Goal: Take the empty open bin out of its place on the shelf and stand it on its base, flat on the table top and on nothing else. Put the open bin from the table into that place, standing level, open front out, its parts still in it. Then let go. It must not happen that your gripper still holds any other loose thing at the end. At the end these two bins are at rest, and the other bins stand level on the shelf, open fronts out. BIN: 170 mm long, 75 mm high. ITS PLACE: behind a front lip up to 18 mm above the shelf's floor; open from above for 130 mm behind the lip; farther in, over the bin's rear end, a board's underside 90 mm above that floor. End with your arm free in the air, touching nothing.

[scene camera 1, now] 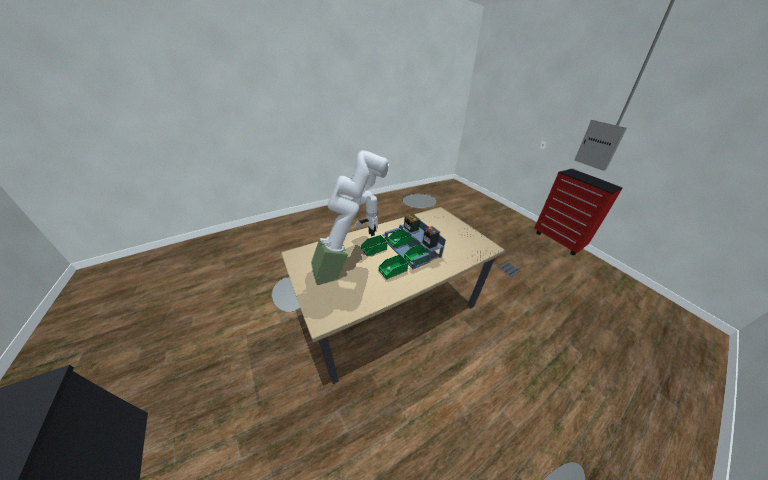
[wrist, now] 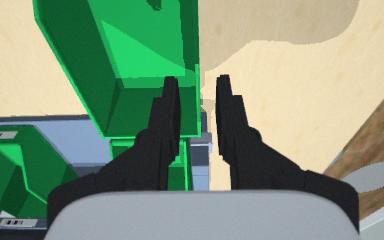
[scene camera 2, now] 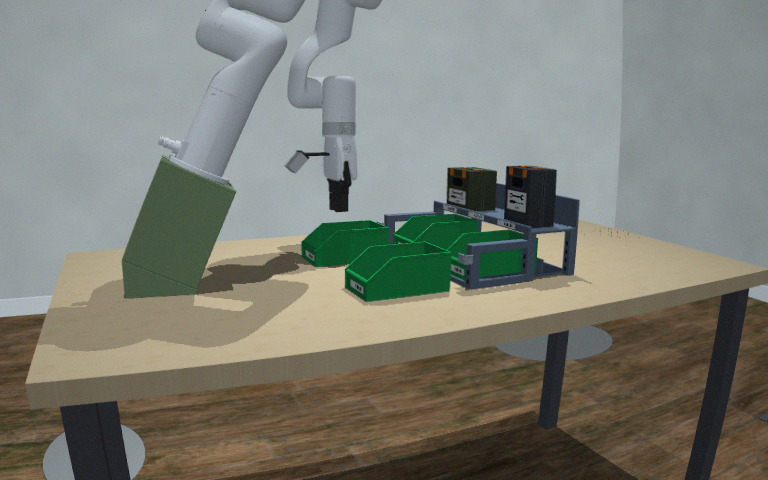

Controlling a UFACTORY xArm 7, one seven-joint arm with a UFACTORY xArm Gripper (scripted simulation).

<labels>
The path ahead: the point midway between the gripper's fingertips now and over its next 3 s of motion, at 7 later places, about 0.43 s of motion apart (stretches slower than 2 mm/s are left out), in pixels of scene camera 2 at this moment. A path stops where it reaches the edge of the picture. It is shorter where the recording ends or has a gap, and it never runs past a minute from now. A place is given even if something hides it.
My gripper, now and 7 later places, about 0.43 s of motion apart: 338, 210; 338, 200; 338, 194; 338, 193; 339, 192; 373, 190; 392, 196; 388, 204
</labels>
